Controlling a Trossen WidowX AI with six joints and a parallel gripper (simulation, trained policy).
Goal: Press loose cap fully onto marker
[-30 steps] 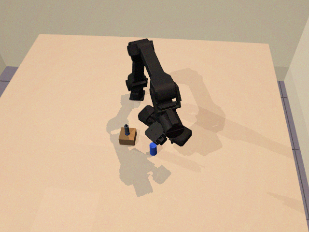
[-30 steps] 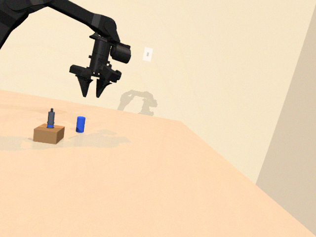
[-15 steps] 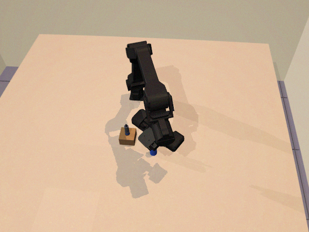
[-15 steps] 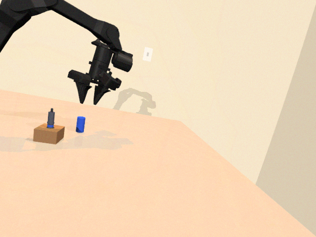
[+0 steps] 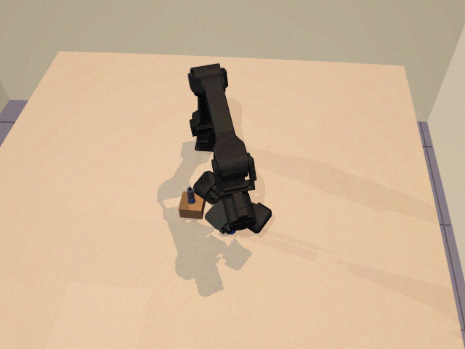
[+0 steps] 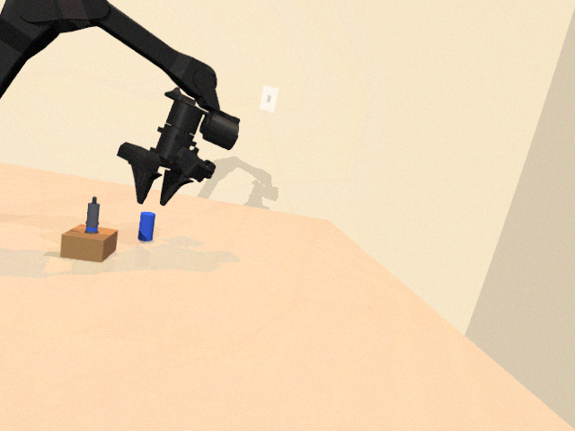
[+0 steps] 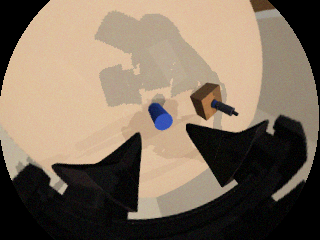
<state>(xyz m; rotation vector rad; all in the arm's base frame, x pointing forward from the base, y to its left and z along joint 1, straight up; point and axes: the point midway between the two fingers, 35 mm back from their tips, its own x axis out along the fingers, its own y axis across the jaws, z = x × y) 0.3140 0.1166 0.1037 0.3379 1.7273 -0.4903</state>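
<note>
Right now my gripper tip is 40 mm above the blue cap and 10 mm to the left of it. From my gripper tip the other things lie so: brown holder block (120 mm to the right, 60 mm behind, 50 mm below).
</note>
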